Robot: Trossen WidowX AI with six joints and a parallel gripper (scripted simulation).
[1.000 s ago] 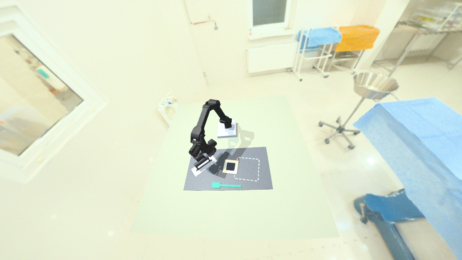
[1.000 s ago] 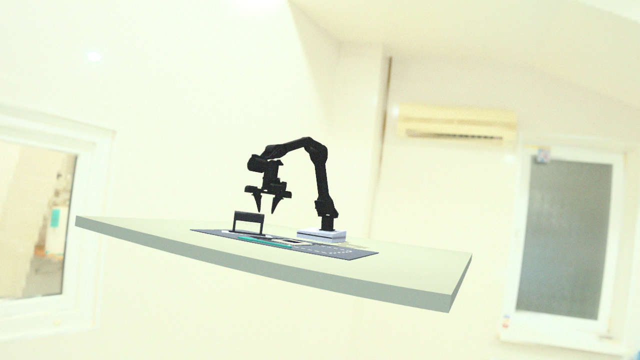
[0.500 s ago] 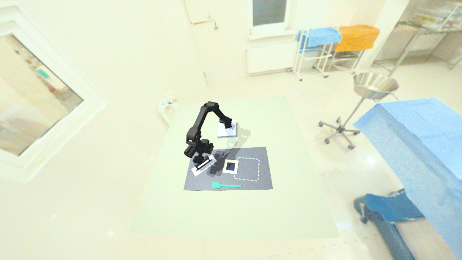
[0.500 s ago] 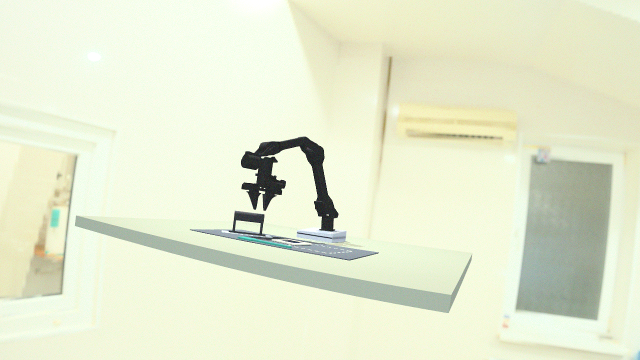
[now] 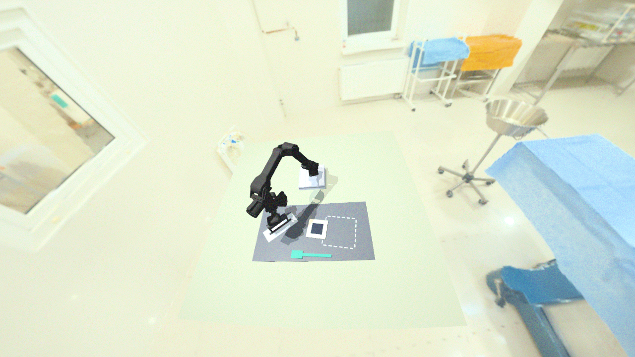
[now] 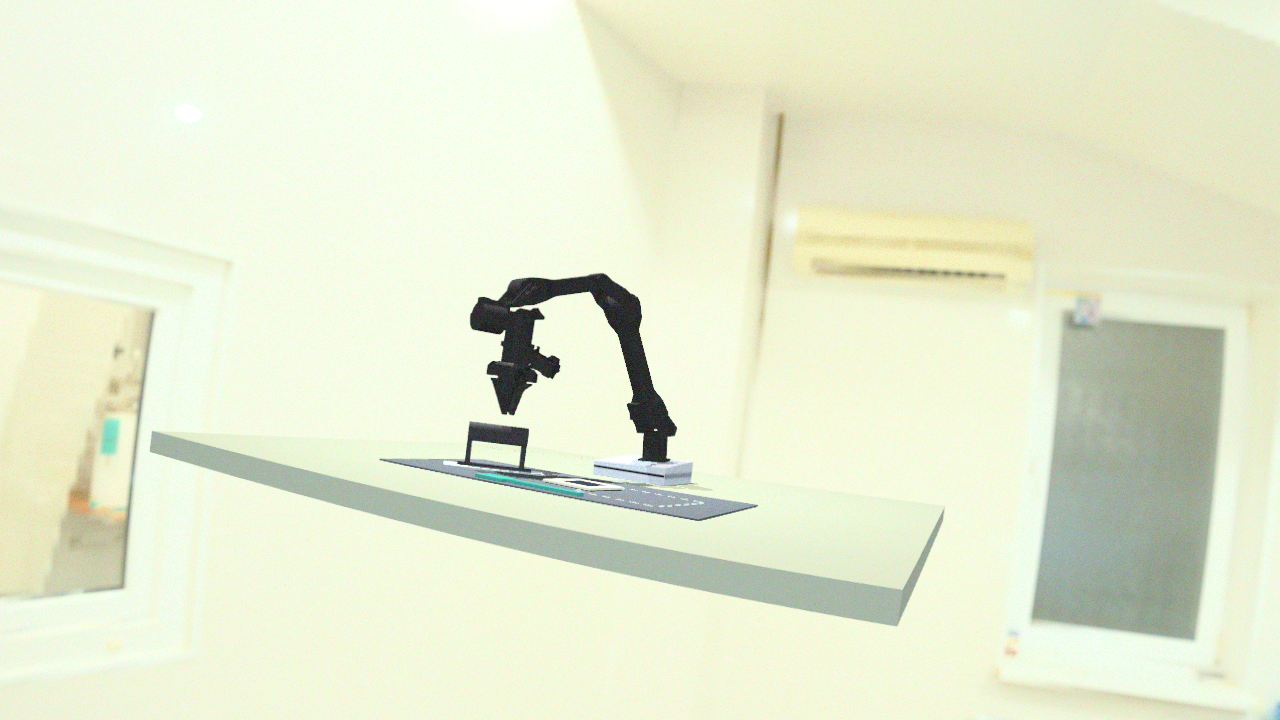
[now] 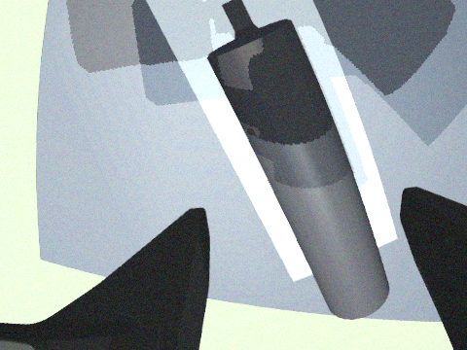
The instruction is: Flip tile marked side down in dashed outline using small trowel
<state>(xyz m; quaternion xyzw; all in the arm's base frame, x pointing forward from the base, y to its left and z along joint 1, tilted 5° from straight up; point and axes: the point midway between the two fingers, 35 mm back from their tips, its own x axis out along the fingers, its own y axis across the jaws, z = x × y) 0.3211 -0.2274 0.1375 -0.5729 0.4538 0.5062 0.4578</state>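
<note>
Now: gripper tip 1 cm to the right of the trowel and 7 cm above it. From my gripper tip the other things lie so: grey mat 7 cm ahead, 17 cm to the left, 13 cm below; white tile 7 cm ahead, 20 cm to the left, 11 cm below; teal flat tool 20 cm ahead, 13 cm to the left, 11 cm below.
</note>
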